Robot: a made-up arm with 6 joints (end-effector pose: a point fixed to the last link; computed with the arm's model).
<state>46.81 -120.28 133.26 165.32 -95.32 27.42</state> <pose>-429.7 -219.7 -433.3 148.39 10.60 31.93</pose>
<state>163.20 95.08 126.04 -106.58 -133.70 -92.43</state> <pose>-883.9 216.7 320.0 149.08 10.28 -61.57</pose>
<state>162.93 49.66 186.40 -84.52 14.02 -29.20</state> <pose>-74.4 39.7 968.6 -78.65 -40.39 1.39</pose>
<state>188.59 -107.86 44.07 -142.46 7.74 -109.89</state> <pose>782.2 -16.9 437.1 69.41 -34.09 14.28</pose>
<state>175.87 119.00 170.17 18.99 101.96 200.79</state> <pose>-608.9 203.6 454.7 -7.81 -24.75 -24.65</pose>
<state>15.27 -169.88 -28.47 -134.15 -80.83 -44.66</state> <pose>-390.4 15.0 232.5 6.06 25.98 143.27</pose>
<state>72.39 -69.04 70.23 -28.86 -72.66 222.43</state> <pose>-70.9 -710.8 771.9 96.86 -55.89 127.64</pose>
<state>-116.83 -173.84 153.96 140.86 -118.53 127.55</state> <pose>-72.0 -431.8 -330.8 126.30 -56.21 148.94</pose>
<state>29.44 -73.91 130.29 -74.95 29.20 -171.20</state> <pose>-765.7 -482.4 315.6 80.76 28.25 -118.23</pose>
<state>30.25 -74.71 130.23 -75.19 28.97 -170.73</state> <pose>-760.0 -493.0 303.6 80.83 28.76 -117.46</pose>
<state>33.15 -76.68 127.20 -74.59 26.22 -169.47</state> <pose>-736.7 -534.6 298.7 76.93 28.07 -117.99</pose>
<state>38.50 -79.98 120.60 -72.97 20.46 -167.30</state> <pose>-685.7 -608.4 303.1 68.79 25.16 -119.83</pose>
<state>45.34 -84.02 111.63 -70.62 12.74 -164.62</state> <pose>-605.9 -692.6 315.4 59.10 19.49 -121.91</pose>
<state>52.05 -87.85 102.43 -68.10 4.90 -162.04</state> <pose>-513.5 -760.6 332.3 51.04 12.07 -123.30</pose>
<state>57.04 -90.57 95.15 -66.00 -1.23 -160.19</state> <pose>-436.9 -799.6 349.6 46.08 5.22 -124.09</pose>
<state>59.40 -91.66 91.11 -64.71 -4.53 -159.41</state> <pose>-397.4 -813.3 365.4 43.99 0.83 -124.70</pose>
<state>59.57 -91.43 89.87 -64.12 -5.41 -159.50</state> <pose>-391.9 -812.3 378.7 43.61 -1.06 -125.30</pose>
